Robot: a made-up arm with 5 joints.
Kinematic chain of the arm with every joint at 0, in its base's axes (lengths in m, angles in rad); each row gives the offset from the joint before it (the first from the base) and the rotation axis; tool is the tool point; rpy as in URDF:
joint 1: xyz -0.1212 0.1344 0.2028 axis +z
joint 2: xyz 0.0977 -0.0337 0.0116 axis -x
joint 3: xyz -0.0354 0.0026 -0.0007 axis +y
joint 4: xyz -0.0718 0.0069 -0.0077 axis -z
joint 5: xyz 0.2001 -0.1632 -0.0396 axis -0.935 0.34 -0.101
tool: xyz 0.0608 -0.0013 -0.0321 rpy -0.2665 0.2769 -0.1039
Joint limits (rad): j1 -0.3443..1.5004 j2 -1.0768..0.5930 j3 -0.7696..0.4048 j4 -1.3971..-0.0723 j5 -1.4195..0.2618
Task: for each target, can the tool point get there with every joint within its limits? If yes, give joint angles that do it. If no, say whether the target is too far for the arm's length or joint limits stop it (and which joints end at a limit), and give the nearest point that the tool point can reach.
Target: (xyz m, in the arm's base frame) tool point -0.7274 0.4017 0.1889
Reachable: no: too far | nearest point -0.3447 0.3112 0.2040 | short by 0.394 m
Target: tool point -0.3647 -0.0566 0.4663
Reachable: no: joint limits stop it (at a limit: joint 1, joint 2, joint 3, joint 4) | nearest point -0.2821 0.2932 0.3831 | short by 0.369 m
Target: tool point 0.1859 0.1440 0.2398
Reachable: yes | joints 0.1235 -0.3513 -0.3919 -0.5447 -0.2959
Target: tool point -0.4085 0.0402 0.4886
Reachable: no: joint limits stop it (at a limit: joint 1, joint 2, joint 3, joint 4) | nearest point -0.2849 0.2935 0.3811 | short by 0.302 m
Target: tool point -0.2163 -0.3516 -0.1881
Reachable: no: too far | nearest point 0.0125 -0.1189 0.0735 | short by 0.418 m
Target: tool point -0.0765 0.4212 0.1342
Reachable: yes | joints 1.2333 -0.4487 0.1268 -0.6757 0.0331
